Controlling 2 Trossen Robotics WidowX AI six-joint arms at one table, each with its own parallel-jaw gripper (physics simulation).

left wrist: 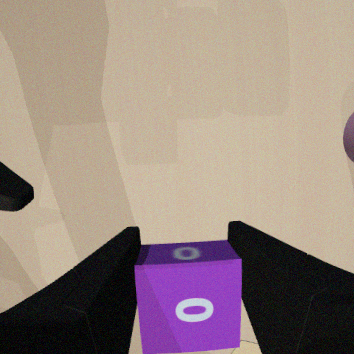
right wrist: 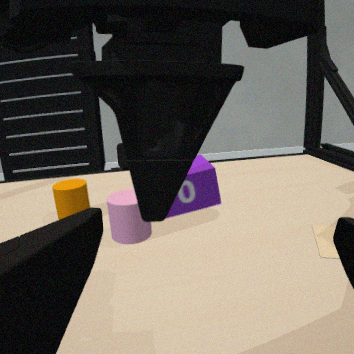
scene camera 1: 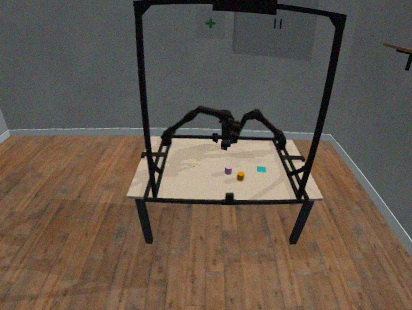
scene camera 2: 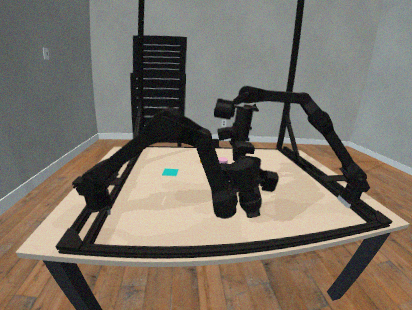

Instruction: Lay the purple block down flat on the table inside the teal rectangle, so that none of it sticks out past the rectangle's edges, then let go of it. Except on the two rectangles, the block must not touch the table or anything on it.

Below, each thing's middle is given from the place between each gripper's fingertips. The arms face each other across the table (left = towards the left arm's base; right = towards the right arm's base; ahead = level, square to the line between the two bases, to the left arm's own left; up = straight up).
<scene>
I see my right gripper 5 cm past the purple block (left wrist: 185, 290). The rest, counted from my right hand: orange cylinder (right wrist: 70, 196): 27 cm behind, 11 cm to the right, 8 cm below.
I see my left gripper 20 mm to the right of the purple block and 10 mm below it. From my left hand the other things lie so: orange cylinder: 210 mm behind, 90 mm to the right, 70 mm below.
</scene>
